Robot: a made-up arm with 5 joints.
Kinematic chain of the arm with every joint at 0, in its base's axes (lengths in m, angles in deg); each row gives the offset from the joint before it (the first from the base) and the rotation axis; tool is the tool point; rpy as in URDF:
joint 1: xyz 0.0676 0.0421 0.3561 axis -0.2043 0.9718 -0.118
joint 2: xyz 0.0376 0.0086 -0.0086 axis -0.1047 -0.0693 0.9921
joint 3: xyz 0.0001 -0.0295 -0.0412 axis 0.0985 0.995 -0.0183
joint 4: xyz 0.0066 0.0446 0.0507 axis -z
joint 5: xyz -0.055 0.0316 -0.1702 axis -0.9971 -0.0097 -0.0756
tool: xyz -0.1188 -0.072 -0.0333 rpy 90 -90 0
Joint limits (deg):
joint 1: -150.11..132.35
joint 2: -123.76..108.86
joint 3: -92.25..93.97
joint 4: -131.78..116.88
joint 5: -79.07..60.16
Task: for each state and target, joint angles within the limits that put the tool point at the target. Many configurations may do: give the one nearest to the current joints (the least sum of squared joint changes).
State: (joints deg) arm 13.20 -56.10 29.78 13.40 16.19
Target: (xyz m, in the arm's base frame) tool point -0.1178 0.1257 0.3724
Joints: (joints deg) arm 33.44 -26.73 32.24 -5.74 6.73
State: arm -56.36 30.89 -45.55 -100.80 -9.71
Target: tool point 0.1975 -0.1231 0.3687
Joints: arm -46.47 -16.13 -61.61 -90.36 38.42
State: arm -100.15 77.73 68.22 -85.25 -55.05
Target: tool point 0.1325 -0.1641 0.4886
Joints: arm -97.40 83.97 86.61 -69.58 -31.08
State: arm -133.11 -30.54 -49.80 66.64 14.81
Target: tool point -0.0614 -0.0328 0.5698
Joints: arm -138.91 -69.08 -72.65 116.88 46.81
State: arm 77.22 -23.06 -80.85 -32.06 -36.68
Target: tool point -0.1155 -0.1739 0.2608
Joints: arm 88.60 -26.48 -85.07 -34.68 -48.28
